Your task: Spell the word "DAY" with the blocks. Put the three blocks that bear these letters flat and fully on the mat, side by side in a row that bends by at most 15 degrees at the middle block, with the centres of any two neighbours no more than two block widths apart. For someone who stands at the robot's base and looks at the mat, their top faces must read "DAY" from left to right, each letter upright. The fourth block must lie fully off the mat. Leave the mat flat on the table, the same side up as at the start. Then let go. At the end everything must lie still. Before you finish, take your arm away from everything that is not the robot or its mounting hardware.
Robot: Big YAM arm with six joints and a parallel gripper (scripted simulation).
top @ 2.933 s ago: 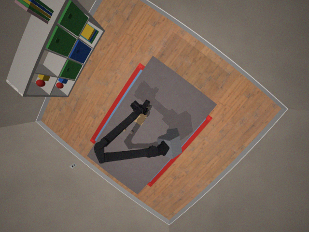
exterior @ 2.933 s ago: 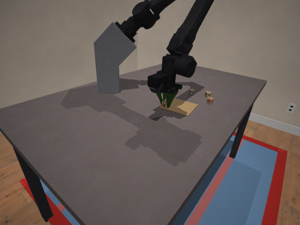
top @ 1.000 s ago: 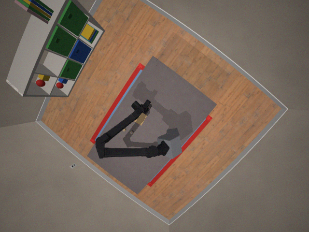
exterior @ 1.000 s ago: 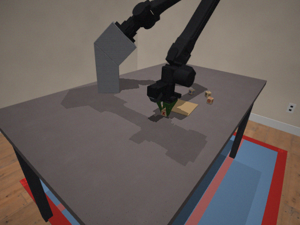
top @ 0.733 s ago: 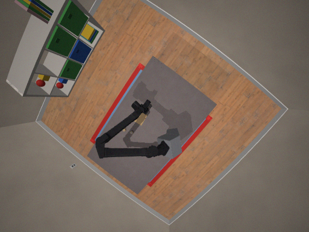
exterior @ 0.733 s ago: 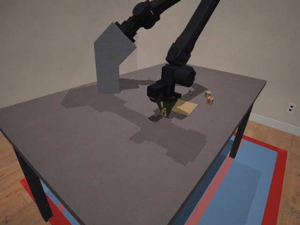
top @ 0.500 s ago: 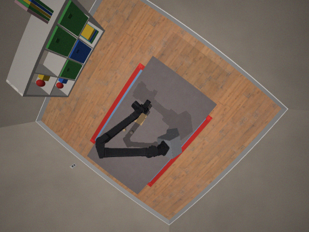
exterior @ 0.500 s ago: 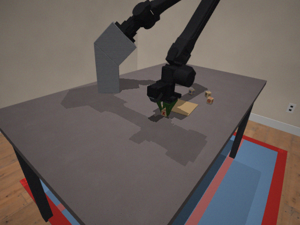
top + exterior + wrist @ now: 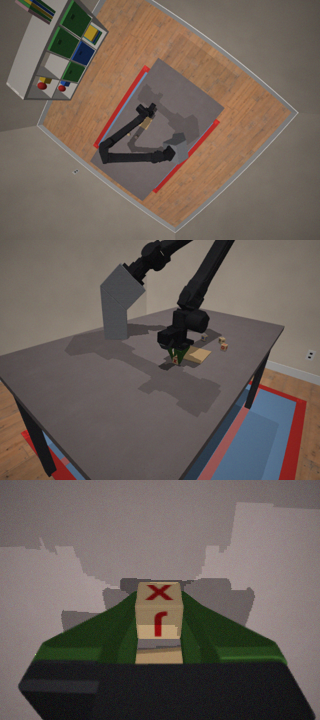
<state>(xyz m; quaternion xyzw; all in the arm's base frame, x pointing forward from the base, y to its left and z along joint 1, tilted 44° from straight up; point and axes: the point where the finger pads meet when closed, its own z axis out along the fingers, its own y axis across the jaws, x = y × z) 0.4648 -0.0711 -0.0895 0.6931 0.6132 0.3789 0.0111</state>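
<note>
My hand is right at the wooden block. Also, from my hand: tan mat: 120 mm to the left, 10 mm below, 10 mm behind.
</note>
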